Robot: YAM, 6 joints.
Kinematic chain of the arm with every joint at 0, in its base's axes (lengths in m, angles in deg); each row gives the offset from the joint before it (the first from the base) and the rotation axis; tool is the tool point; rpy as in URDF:
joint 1: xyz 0 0 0.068 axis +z
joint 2: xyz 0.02 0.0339 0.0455 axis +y
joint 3: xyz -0.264 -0.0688 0 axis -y
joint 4: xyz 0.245 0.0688 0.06 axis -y
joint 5: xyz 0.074 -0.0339 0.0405 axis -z
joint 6: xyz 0.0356 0 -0.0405 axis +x
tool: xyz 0 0 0 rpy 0 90 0
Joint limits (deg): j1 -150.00..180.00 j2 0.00..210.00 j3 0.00..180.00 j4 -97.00..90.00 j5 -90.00..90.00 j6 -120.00..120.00
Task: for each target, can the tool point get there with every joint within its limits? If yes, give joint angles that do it. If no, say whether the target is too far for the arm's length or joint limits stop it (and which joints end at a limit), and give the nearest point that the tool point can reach.
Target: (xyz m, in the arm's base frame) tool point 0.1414 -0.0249 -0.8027
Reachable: no: too far | nearest point 0.1975 -0.0348 -0.3771 | short by 0.429 m
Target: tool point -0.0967 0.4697 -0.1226
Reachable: yes | joints 104.64 172.38 93.94 52.66 44.92 -91.11
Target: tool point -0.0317 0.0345 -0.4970
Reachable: no: joint limits stop it (at a limit: joint 2) | nearest point -0.0731 0.0796 -0.3519 | short by 0.157 m
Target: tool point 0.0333 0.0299 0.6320
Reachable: yes | joints 47.39 67.76 140.03 -60.41 6.94 -83.71
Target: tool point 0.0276 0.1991 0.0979
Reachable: yes | joints 75.67 82.73 21.93 -5.27 -39.20 58.96
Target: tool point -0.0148 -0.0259 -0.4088
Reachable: no: joint limits stop it (at a limit: joint 2) | nearest point -0.0356 -0.0622 -0.3341 | short by 0.086 m
